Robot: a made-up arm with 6 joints.
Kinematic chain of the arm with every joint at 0, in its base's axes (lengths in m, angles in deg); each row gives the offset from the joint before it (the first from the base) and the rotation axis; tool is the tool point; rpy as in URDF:
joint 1: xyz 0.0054 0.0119 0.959 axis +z
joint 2: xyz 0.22 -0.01 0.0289 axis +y
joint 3: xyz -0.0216 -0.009 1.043 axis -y
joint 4: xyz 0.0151 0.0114 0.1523 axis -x
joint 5: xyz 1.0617 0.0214 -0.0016 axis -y
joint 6: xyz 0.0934 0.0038 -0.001 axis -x
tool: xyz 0.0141 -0.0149 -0.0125 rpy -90 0 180
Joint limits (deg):
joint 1: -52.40..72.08
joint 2: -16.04..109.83
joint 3: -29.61..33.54
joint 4: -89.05..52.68
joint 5: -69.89..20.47
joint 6: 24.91..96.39
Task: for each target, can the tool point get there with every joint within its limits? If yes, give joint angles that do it. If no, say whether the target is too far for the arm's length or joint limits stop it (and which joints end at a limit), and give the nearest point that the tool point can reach.
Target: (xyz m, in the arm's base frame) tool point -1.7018 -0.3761 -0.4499
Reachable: no: joint limits stop it (at a limit: joint 1, joint 2, joint 3, joint 4) | nearest point 0.1923 -0.3545 -0.1565 | short by 1.917 m
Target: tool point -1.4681 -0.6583 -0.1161
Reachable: no: joint limits stop it (at a limit: joint 1, joint 2, joint 3, joint 4) | nearest point 0.1923 -0.3702 -0.1363 | short by 1.685 m
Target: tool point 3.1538 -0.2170 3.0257
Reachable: no: too far | nearest point 1.8988 -0.1258 2.1526 | short by 1.532 m
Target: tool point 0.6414 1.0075 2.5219
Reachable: yes | joints 54.67 -3.02 17.69 -43.01 -55.79 68.74
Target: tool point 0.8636 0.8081 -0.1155
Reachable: yes | joints 44.42 88.07 -10.74 25.33 -38.15 38.55
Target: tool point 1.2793 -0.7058 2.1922
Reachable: yes | joints -28.69 4.41 4.27 -60.77 6.75 56.75
